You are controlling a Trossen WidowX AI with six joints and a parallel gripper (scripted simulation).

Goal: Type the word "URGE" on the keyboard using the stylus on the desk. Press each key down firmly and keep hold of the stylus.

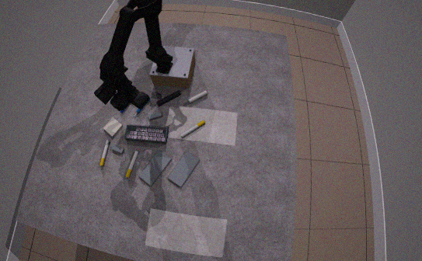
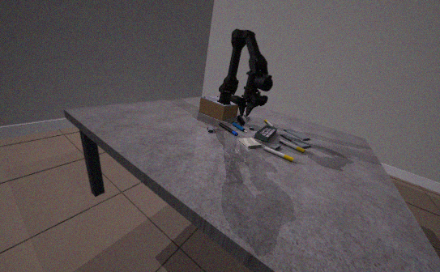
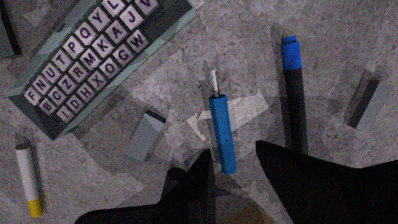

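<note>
Now: gripper tip 1 cm short of the blue stylus and 7 cm above it. The rest, counted from my gripper tip: pale pad: 12 cm ahead, 10 cm to the right, 7 cm below; grey block: 22 cm ahead, 3 cm to the right, 7 cm below.
</note>
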